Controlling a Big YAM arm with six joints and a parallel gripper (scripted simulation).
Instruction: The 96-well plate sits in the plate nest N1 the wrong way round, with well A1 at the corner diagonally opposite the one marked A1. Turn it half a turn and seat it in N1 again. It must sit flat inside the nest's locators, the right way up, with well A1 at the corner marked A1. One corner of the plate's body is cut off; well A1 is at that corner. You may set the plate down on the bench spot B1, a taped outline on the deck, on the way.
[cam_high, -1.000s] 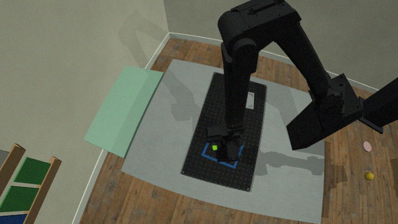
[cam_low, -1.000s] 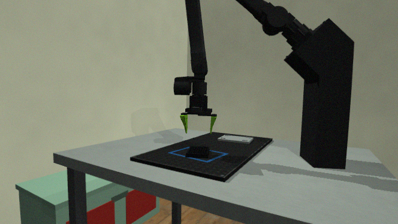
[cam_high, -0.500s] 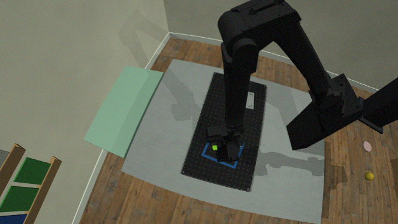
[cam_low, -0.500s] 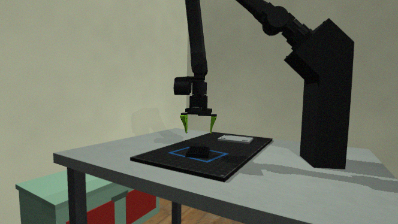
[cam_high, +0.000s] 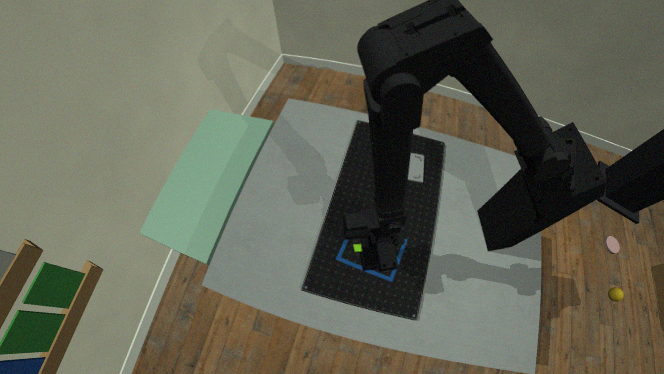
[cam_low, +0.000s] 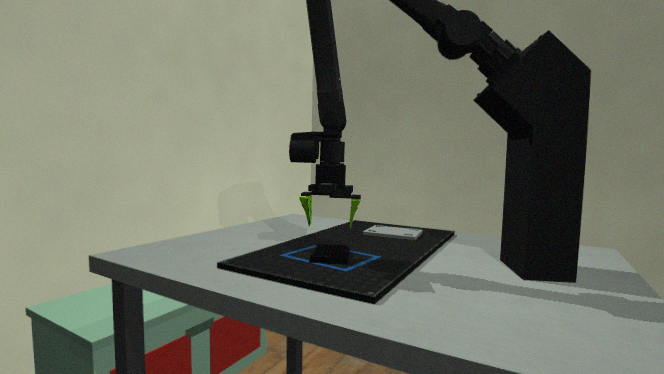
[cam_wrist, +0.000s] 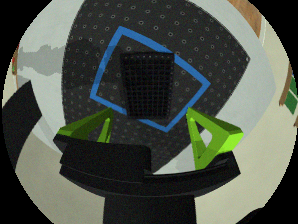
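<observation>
The black 96-well plate lies 7 cm below my hand. Round my hand: plate nest N1 (5 cm ahead, 34 cm to the right, 7 cm below); then A1 mark (14 cm ahead, 36 cm to the right, 7 cm below).
</observation>
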